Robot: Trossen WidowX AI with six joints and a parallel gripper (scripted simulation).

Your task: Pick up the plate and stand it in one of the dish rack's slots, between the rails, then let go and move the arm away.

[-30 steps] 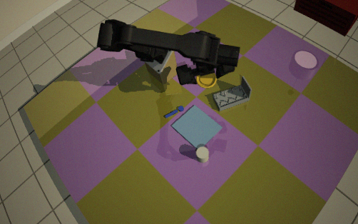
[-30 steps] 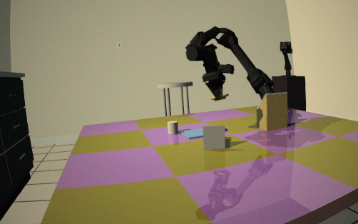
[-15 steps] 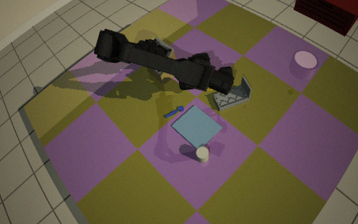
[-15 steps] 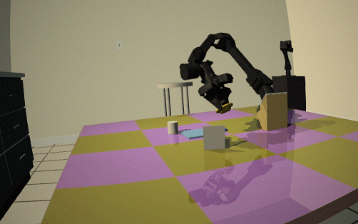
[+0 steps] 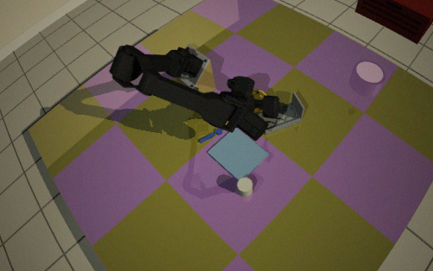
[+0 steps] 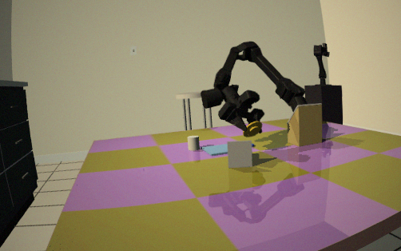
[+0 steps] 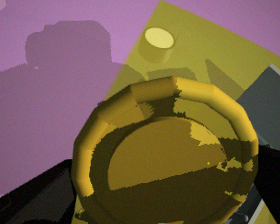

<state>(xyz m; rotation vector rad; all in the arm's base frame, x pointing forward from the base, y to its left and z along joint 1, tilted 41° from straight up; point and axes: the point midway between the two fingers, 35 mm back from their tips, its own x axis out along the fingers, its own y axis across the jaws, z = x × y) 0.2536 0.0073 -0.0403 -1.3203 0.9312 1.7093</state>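
The grey dish rack is 6 cm ahead of my gripper tip, 3 cm to the left of it and 6 cm below it. The rest, counted from my gripper tip: light blue mat 5 cm ahead, 15 cm to the right, 8 cm below; then yellow plate 1 cm to the right, 1 cm above; then blue spoon 6 cm behind, 16 cm to the right, 8 cm below.
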